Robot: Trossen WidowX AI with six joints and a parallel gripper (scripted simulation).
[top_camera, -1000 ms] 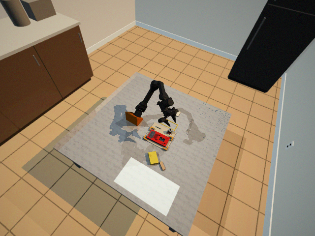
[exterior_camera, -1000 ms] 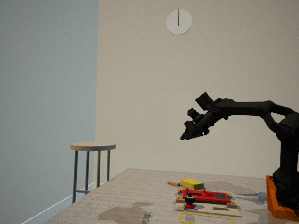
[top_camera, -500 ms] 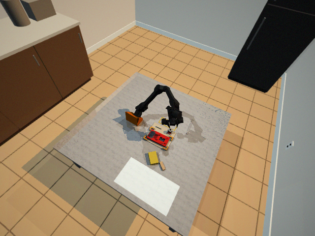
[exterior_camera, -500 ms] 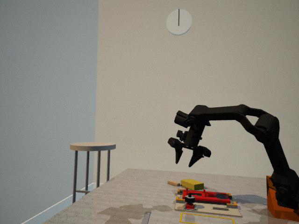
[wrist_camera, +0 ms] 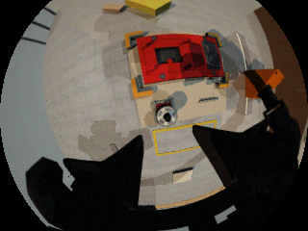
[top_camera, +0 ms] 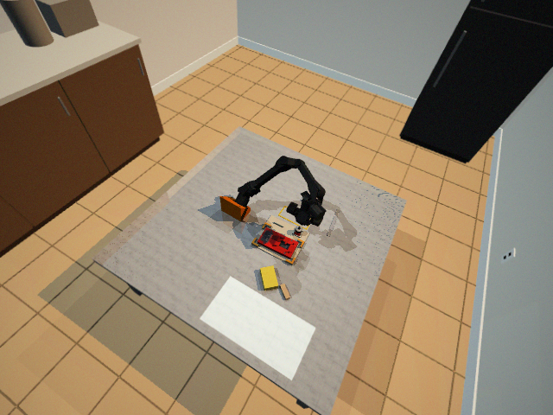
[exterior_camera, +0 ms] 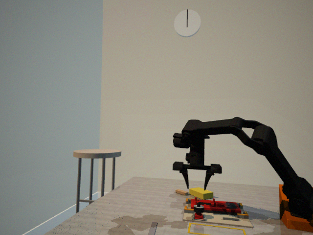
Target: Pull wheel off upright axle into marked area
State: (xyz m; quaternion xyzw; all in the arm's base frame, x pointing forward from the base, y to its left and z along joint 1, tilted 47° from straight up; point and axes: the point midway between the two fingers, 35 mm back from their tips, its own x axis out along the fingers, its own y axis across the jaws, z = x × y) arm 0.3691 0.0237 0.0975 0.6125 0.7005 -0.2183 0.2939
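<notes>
Right now my gripper tip is 10 mm past the black wheel and 70 mm above it. Round my gripper tip: yellow block (30 mm ahead, 320 mm to the right, 100 mm below); wooden block (130 mm ahead, 330 mm to the right, 100 mm below).
</notes>
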